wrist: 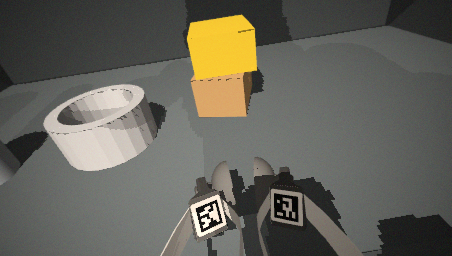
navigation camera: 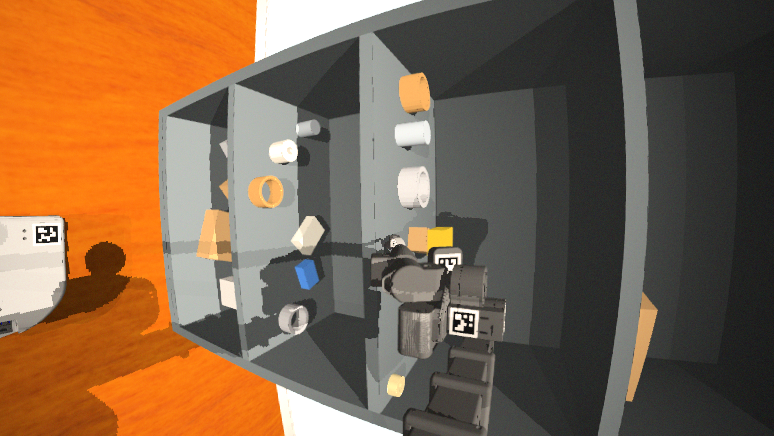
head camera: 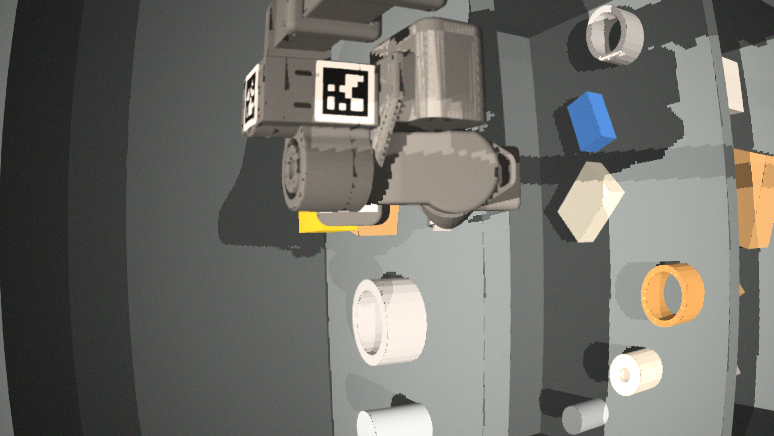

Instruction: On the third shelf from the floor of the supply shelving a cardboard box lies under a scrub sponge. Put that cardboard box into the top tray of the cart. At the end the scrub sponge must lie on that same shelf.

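Places are measured from the robot's base along level axes (x ahead, y left, z up), in centimetres.
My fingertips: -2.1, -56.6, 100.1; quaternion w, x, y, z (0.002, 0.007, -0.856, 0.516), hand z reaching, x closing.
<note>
Ahead of a thing's pixels: the offset from my fingertips to its top centre, as dx, dy, dz. "pt": to the spot under its first point.
The yellow scrub sponge @[+0.7, -16.5, +8.5] (head camera: 311, 222) (navigation camera: 441, 237) (wrist: 223, 52) rests on top of the orange-brown cardboard box @[+0.7, -15.7, +4.0] (head camera: 387, 228) (navigation camera: 417, 238) (wrist: 221, 98). The box stands on the grey third shelf @[pt +13.1, +2.9, -1.0] (head camera: 460, 324) (navigation camera: 370, 205) (wrist: 325, 125). My gripper (wrist: 242, 177) is in front of the pair in the wrist view, its fingers apart by a narrow gap with nothing between them. It touches neither the box nor the sponge. In the head view the wrist hides most of the fingers and part of the pair. The cart does not show.
A white ring @[+14.5, -9.2, +3.8] (head camera: 406, 319) (navigation camera: 406, 186) (wrist: 107, 145) stands beside the box, with a white cylinder @[+26.8, -5.1, +6.0] (head camera: 403, 422) (navigation camera: 412, 133) and an orange ring @[+39.1, -9.7, +4.0] (navigation camera: 410, 93) beyond it. A small yellow cylinder @[-33.6, -1.7, +1.5] (navigation camera: 395, 385) is near the shelf's other end. Several objects lie on the lower shelves.
</note>
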